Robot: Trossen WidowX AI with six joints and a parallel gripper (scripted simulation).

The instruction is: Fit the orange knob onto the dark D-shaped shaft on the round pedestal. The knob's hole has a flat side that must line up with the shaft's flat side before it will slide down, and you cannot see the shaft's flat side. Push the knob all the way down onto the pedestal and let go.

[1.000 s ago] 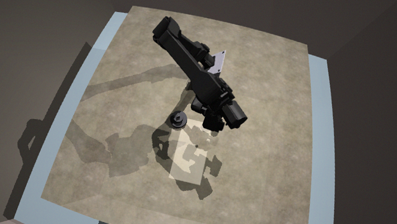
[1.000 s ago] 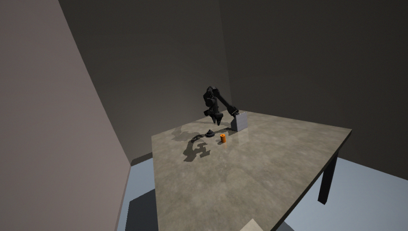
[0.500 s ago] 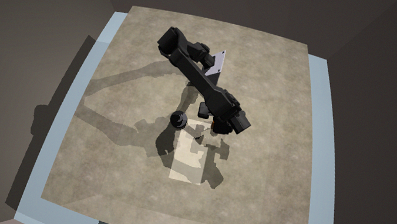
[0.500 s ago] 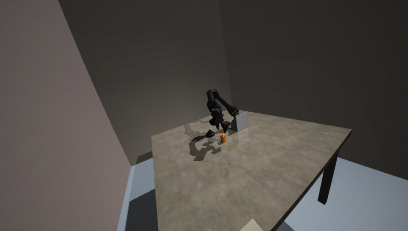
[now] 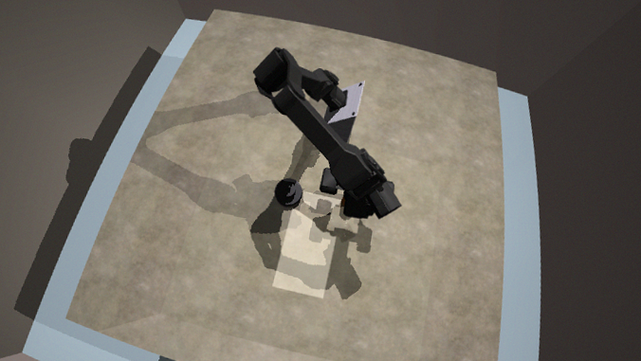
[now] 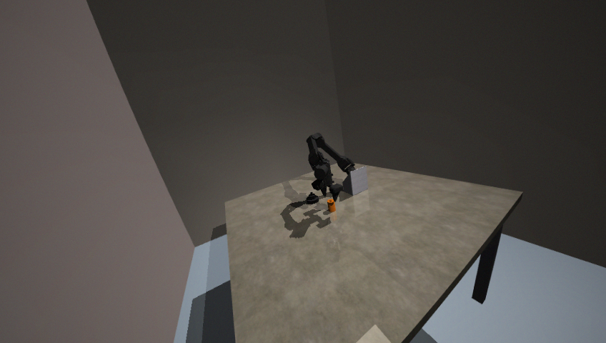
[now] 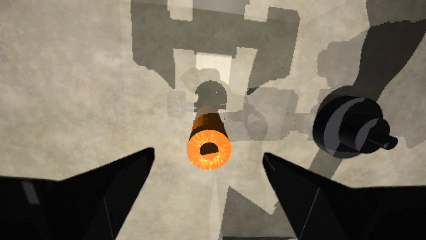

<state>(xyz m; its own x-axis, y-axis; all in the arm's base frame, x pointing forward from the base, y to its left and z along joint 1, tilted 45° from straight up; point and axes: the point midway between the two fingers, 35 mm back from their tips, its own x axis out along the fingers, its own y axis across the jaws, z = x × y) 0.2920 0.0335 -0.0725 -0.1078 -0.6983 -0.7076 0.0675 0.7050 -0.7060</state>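
My gripper tip is now 4 cm above the orange knob. The rest, counted from my gripper tip: pedestal 19 cm to the right, 4 cm below.
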